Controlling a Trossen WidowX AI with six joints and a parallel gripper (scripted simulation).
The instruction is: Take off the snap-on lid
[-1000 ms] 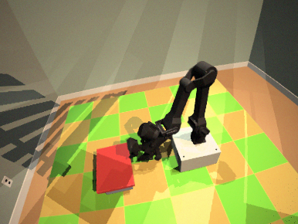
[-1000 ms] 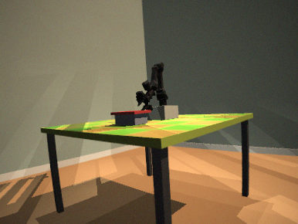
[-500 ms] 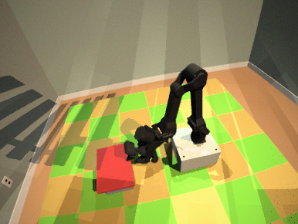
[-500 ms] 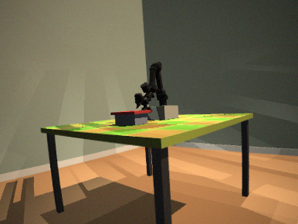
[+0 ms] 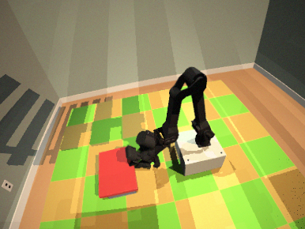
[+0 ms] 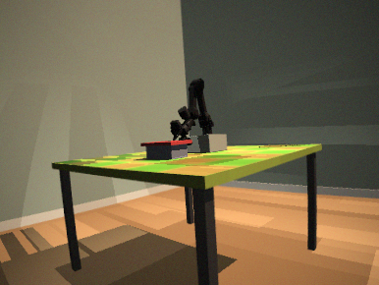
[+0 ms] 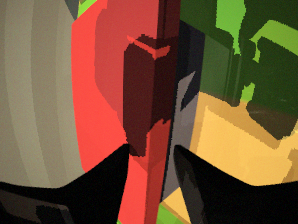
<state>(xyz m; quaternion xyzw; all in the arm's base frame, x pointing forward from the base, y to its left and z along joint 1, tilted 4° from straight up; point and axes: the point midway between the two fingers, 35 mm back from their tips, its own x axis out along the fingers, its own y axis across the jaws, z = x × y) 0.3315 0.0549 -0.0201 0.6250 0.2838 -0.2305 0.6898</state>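
The red lid is 80 mm ahead of my gripper tip, 10 mm to the left of it and 10 mm above it. The rest, counted from my gripper tip: grey storage box: 80 mm ahead, 40 mm below, 10 mm to the left.
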